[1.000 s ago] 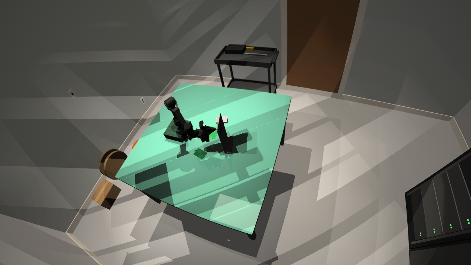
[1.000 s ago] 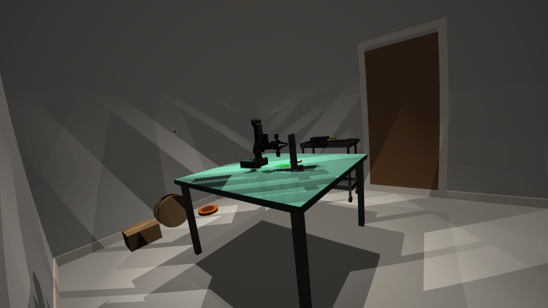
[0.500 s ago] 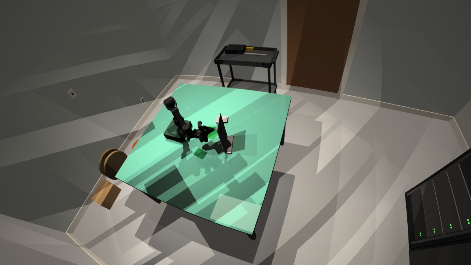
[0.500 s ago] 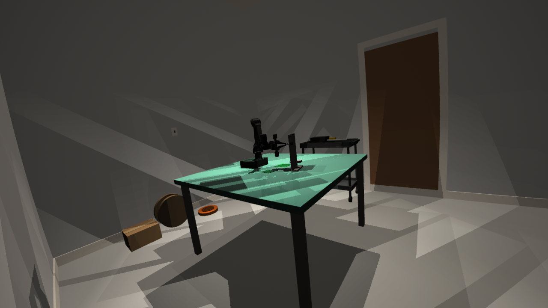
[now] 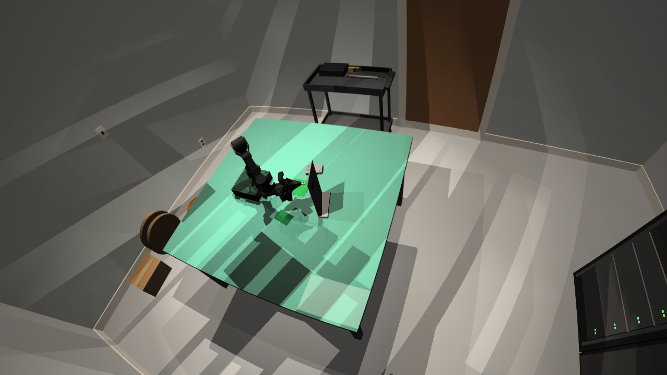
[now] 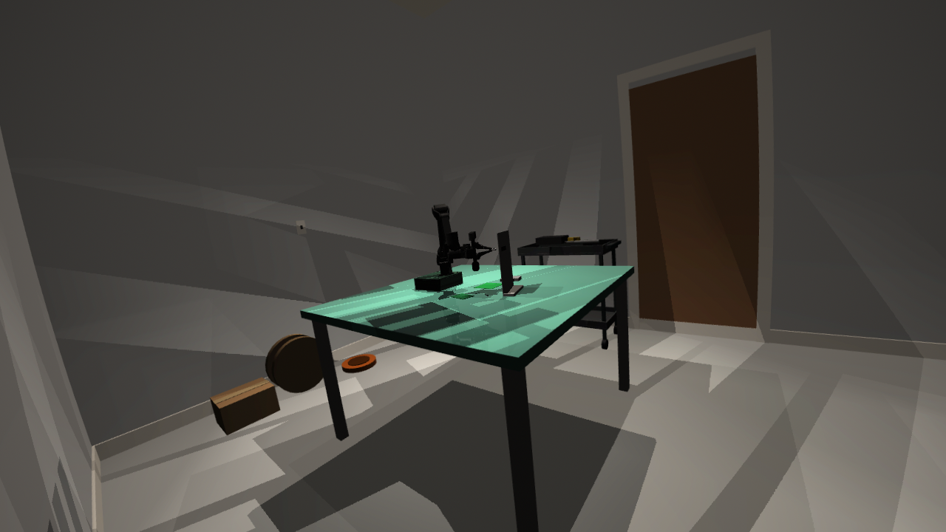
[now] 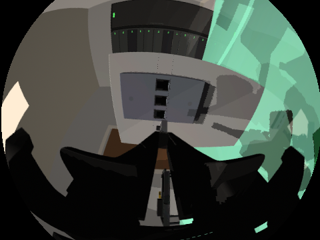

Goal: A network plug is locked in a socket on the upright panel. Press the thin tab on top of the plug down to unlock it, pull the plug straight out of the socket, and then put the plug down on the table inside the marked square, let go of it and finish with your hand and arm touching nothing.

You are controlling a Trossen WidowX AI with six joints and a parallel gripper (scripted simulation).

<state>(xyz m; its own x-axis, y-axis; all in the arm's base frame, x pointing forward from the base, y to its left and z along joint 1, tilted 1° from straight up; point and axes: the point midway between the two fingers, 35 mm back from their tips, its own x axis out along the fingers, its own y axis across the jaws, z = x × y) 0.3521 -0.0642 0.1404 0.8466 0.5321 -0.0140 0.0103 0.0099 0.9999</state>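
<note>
Now: gripper tip 120 mm past the bright green marked square, 110 mm to the right of it and 210 mm above it. Also, from my gripper tip: grey plug right at my gripper tip; then upright dark panel 70 mm ahead, 10 mm to the left, 80 mm below.
</note>
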